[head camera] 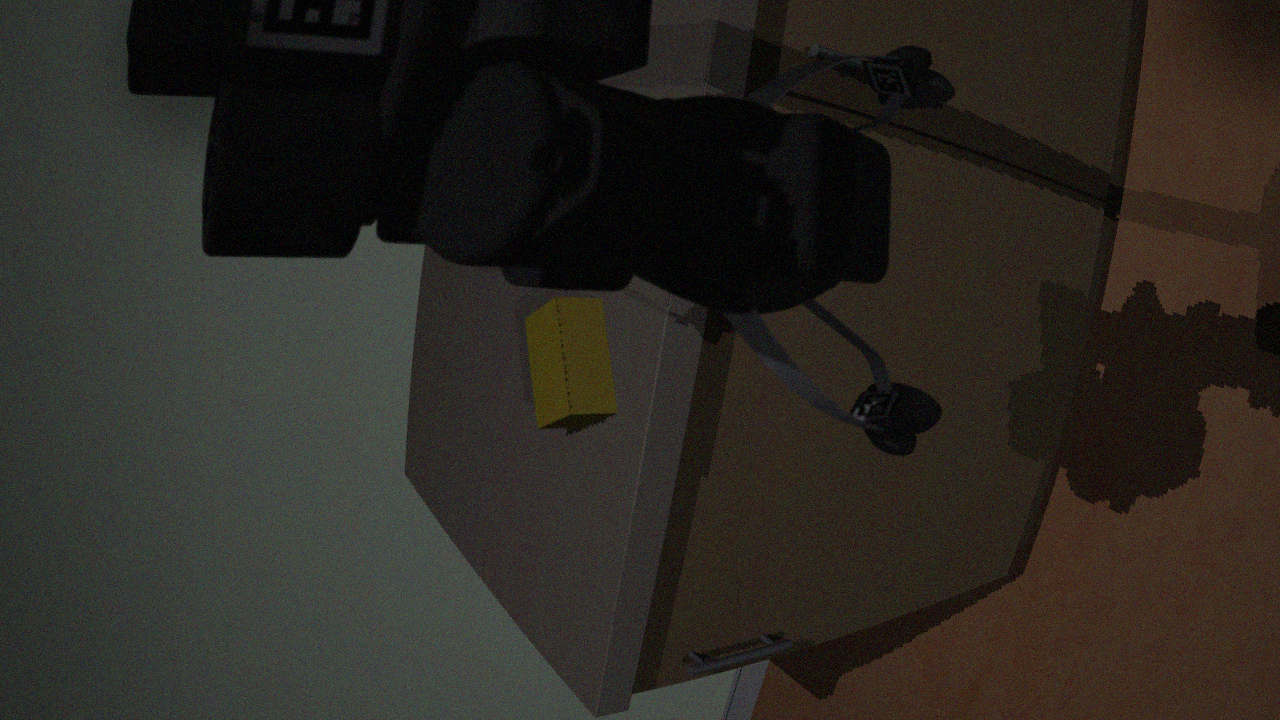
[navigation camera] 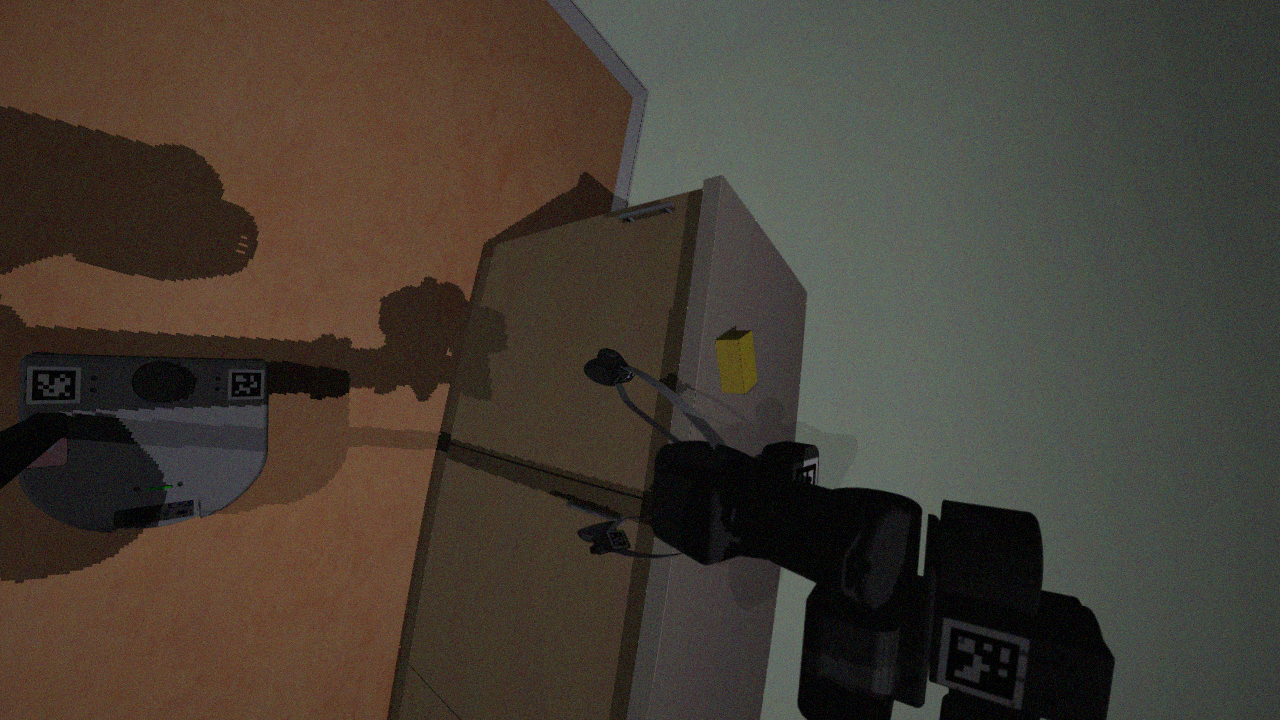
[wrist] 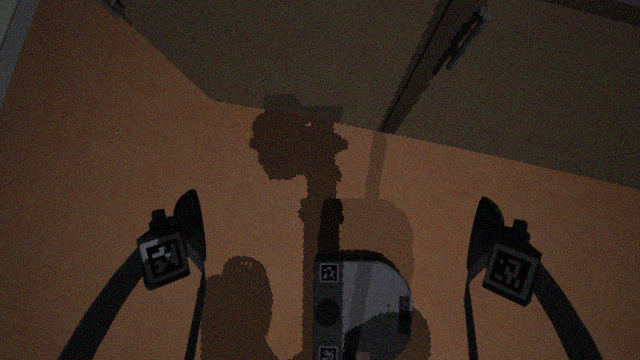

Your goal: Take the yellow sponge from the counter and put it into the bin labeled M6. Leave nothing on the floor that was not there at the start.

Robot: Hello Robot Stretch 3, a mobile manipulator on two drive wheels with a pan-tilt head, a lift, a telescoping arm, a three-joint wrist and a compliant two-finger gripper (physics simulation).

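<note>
The yellow sponge is a block on the pale counter, close to its front edge. It does not show in the wrist view. My gripper is open, its fingers wide apart with no object between them. The fingers point out past the counter's front edge, over the cabinet front in the head view, and stand to one side of the sponge, apart from it. The wrist covers part of the counter. The bin labeled M6 does not show in these views.
Brown cabinet doors with bar handles stand below the counter. A greenish wall rises behind it. My base is on the orange floor, which bears dark shadows.
</note>
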